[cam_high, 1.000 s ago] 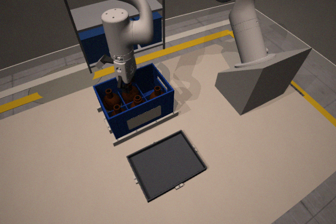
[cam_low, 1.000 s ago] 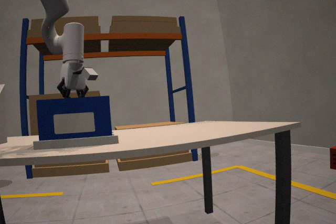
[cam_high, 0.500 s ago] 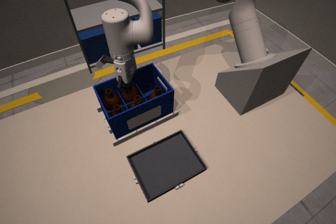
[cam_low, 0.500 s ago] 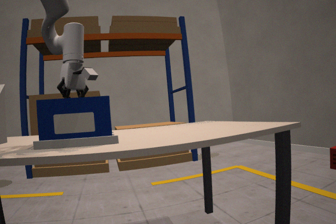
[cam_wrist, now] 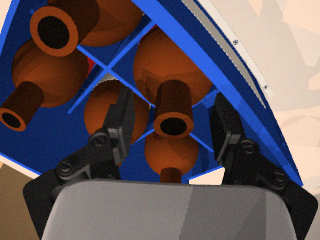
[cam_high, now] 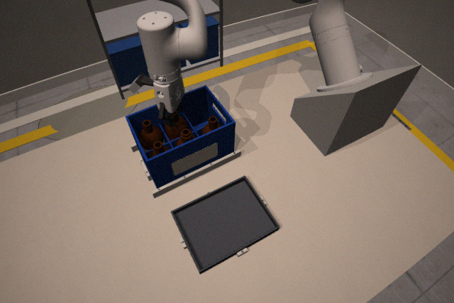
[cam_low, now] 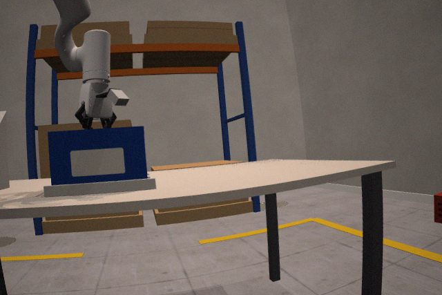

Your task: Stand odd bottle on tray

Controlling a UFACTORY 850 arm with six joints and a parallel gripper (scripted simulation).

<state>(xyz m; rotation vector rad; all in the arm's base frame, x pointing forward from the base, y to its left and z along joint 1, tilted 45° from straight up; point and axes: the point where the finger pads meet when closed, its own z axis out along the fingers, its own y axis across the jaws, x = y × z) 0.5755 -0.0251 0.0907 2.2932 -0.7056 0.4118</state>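
Now: hand 90 mm to the right of the brown bottle, 70 mm above it and 10 mm past it. Also, from my hand: dark grey tray (320 mm to the left, 150 mm below, 40 mm behind); crate (70 mm below, 40 mm to the left, 10 mm behind).
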